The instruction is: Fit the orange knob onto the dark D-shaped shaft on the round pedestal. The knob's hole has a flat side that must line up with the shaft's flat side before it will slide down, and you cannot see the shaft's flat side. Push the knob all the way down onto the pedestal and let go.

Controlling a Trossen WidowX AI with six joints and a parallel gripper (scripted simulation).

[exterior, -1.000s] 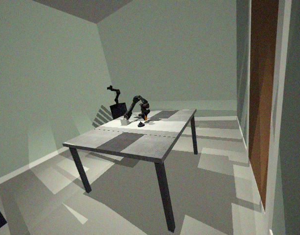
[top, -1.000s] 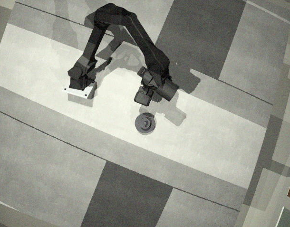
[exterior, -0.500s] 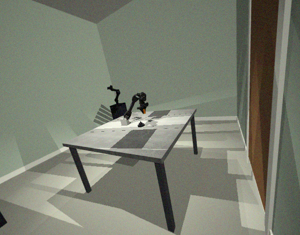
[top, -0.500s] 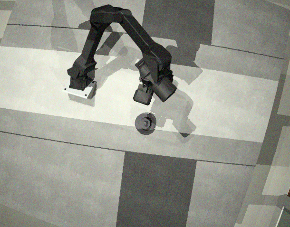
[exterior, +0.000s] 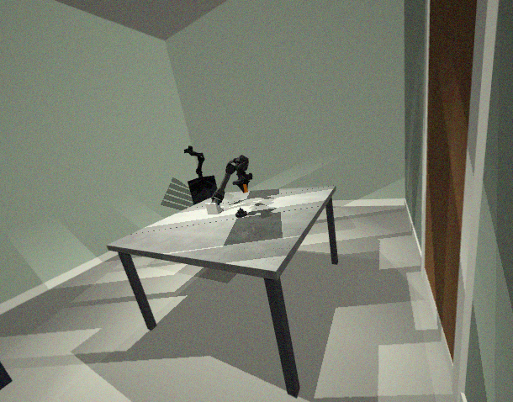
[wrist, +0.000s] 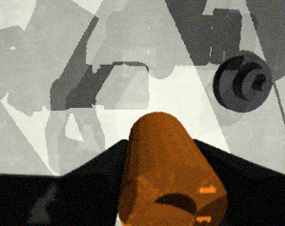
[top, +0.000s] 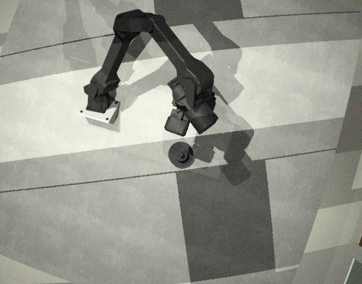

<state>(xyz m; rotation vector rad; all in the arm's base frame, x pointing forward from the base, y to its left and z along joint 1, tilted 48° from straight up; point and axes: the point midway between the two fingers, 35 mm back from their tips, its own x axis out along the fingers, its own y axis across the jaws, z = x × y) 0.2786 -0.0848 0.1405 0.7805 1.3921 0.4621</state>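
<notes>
Right now my gripper tip is 150 mm to the left of the dark pedestal, 110 mm above it and 10 mm short of it. Round my gripper tip: orange knob 20 mm above.
</notes>
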